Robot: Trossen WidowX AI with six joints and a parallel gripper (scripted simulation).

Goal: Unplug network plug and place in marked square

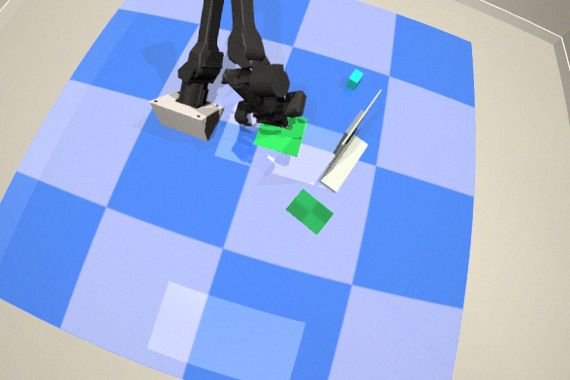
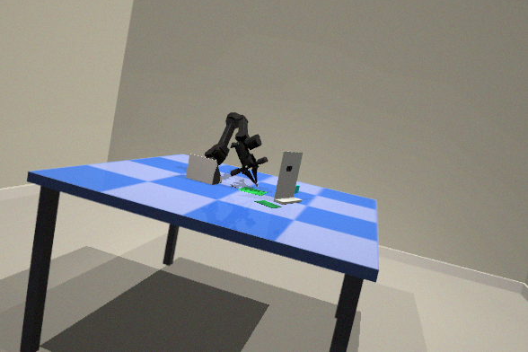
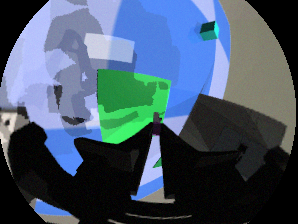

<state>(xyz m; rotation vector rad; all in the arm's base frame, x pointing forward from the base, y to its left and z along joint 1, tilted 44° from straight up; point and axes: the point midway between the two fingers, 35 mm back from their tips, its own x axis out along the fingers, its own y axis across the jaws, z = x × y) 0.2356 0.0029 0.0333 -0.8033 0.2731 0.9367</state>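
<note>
My gripper tip is 10 mm past the green square and 40 mm above it. The rest, counted from my gripper tip: network plug: right at my gripper tip; upright panel: 160 mm ahead, 30 mm to the right, 60 mm above; cyan cube: 140 mm ahead, 240 mm to the left, 20 mm below.
</note>
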